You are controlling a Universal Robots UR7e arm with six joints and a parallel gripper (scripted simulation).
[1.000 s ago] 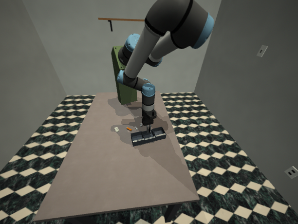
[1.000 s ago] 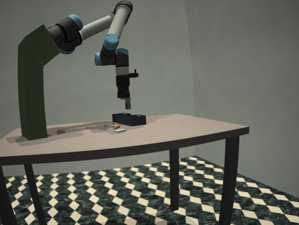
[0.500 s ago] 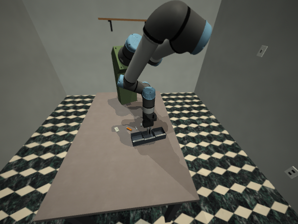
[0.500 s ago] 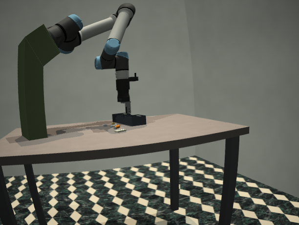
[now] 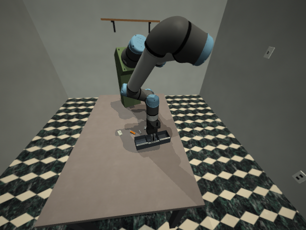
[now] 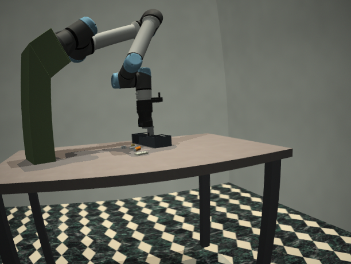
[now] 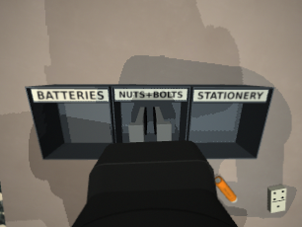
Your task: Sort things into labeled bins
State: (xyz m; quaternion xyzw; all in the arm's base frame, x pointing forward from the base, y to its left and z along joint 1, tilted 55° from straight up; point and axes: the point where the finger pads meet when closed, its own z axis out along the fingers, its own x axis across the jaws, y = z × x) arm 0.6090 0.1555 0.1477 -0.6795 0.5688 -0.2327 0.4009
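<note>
The dark three-compartment bin row is 2 cm below my hand. From my hand the other things lie so: orange battery 8 cm behind, 16 cm to the right, 3 cm below; then grey bolt 9 cm behind, 10 cm to the right, 3 cm below; then brass nut 9 cm behind, 1 cm to the right, 3 cm below.
</note>
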